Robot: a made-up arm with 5 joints.
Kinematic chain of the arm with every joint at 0, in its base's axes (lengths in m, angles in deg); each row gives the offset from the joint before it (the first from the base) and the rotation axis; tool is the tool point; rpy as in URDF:
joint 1: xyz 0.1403 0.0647 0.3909 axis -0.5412 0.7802 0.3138
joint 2: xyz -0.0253 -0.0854 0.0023 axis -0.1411 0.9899 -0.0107
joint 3: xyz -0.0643 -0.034 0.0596 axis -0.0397 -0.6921 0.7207
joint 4: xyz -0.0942 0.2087 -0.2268 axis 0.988 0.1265 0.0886
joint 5: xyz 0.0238 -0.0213 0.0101 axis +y
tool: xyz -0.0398 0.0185 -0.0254 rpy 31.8 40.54 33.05
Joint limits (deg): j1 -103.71..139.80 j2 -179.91..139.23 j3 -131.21..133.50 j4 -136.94..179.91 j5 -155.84..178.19
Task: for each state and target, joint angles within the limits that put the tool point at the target. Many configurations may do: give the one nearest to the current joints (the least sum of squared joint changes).
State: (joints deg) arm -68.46 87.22 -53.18 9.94 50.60
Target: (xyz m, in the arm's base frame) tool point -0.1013 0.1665 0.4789
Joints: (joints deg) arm -41.77 98.18 -7.07 10.63 15.15
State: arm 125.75 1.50 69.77 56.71 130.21
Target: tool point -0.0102 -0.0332 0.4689
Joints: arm 84.83 7.50 56.91 51.19 143.68
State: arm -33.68 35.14 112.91 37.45 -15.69
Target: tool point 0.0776 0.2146 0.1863
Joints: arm -43.99 58.74 133.50 21.73 -34.35
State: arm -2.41 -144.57 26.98 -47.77 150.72
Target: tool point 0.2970 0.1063 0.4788
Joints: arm -29.33 -121.90 67.33 -23.84 125.14
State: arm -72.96 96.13 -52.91 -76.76 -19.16
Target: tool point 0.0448 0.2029 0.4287
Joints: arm -76.66 120.57 -101.10 -118.26 -51.80
